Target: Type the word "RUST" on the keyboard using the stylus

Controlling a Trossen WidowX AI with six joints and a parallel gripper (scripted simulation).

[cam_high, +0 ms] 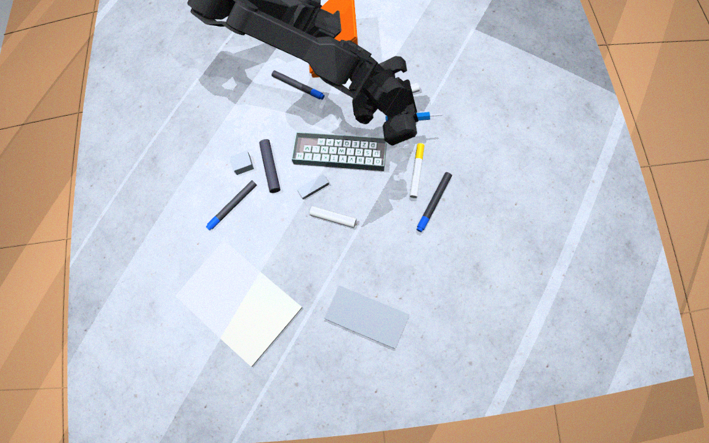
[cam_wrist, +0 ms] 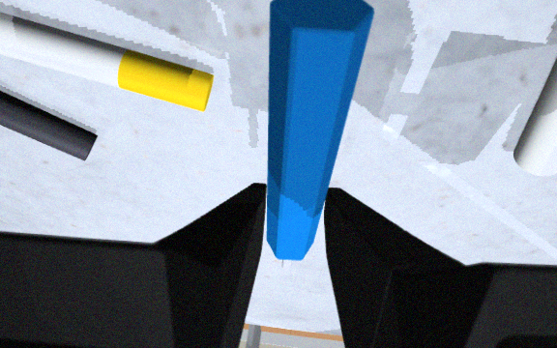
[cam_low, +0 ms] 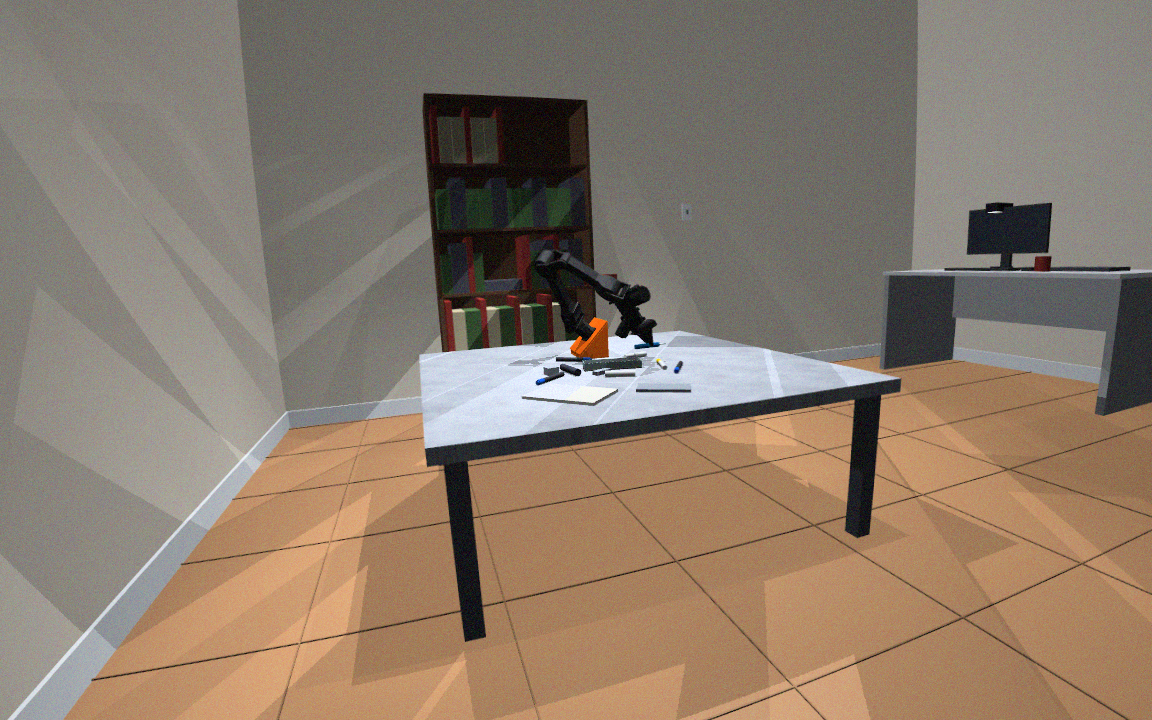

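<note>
My gripper tip is 180 mm to the left of the T key, 50 mm short of it and 50 mm above it. From my gripper tip the other things lie so: yellow-capped marker (90 mm ahead, 50 mm below); blue stylus (20 mm to the left); dark cylinder (320 mm to the right, 50 mm below, 50 mm ahead).
</note>
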